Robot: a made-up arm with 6 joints. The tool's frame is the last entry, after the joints.
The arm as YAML. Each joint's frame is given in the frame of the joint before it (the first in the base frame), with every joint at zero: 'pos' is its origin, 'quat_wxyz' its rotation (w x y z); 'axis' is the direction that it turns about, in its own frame. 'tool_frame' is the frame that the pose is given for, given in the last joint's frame.
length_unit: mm
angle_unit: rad
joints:
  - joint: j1
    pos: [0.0, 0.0, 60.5]
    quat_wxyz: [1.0, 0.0, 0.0, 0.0]
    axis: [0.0, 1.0, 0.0]
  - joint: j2
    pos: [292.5, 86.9, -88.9]
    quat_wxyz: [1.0, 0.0, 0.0, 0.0]
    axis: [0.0, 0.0, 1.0]
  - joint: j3
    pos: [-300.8, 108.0, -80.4]
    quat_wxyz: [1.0, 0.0, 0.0, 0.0]
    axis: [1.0, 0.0, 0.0]
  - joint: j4
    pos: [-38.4, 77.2, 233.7]
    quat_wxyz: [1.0, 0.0, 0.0, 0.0]
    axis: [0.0, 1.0, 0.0]
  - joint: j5
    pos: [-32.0, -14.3, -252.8]
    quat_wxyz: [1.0, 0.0, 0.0, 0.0]
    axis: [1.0, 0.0, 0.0]
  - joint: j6
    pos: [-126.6, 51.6, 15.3]
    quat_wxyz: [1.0, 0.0, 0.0, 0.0]
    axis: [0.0, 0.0, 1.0]
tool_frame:
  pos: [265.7, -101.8, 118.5]
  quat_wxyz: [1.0, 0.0, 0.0, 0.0]
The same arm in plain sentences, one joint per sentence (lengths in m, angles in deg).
The arm has six revolute joints in a row. What follows holds with every joint at zero, and every direction is one of the base frame's. Joint 1 lies 0.0605 m along +z from the base frame's origin and turns about +y. Joint 2 lies 0.2925 m along +x and 0.0869 m along +y and 0.0889 m along -z from joint 1 and turns about +z. Joint 3 lies 0.3008 m along -x and 0.108 m along +y and 0.0804 m along -z from joint 2 and turns about +x. Joint 4 lies 0.0384 m along -x and 0.0772 m along +y and 0.2337 m along +z from joint 3 and turns about +y. Joint 5 lies 0.032 m along -x and 0.0143 m along -y and 0.2528 m along -z from joint 4 and turns about +x. Joint 6 lies 0.1266 m along -x and 0.0516 m along +y and 0.0153 m along +z from joint 5 and turns about +z. The tool frame, which is the frame that the pose is given for, lies 0.2657 m along +x and 0.1018 m along -y and 0.1185 m along +z from joint 6; its axes are parallel to the base frame's.
